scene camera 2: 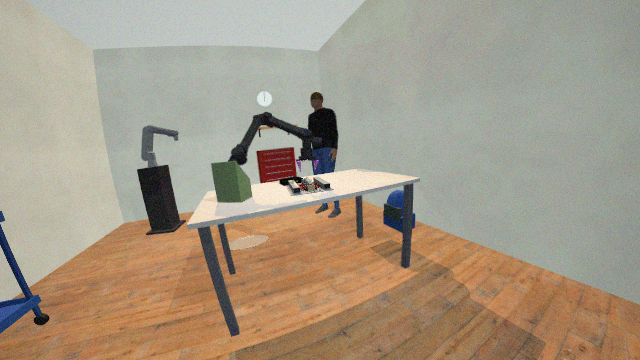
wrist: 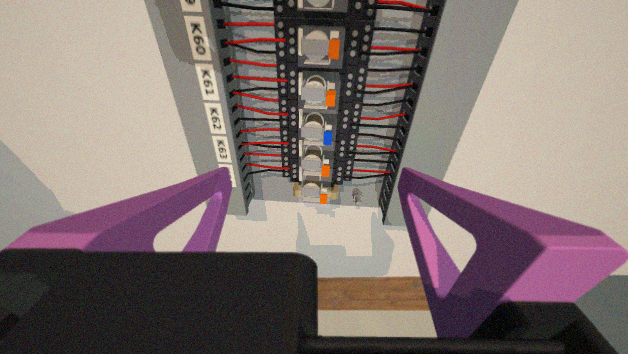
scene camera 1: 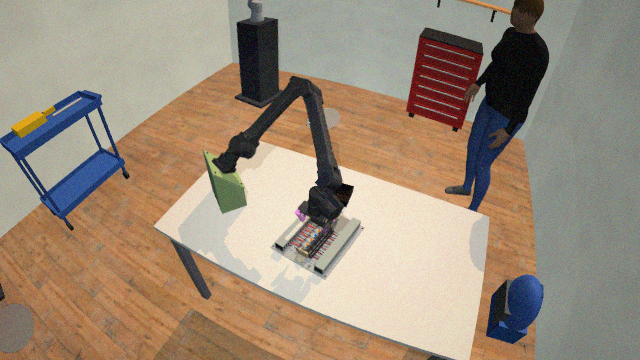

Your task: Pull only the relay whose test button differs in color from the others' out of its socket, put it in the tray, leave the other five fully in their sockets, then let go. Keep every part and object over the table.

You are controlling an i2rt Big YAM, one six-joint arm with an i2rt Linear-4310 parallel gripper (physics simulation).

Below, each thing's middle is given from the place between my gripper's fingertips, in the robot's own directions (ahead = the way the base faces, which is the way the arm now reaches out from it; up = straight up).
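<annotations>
So you can picture it, my gripper is 12 cm above the relay panel (wrist: 270, 185), and it's 4 cm to the right of it too.
</annotations>
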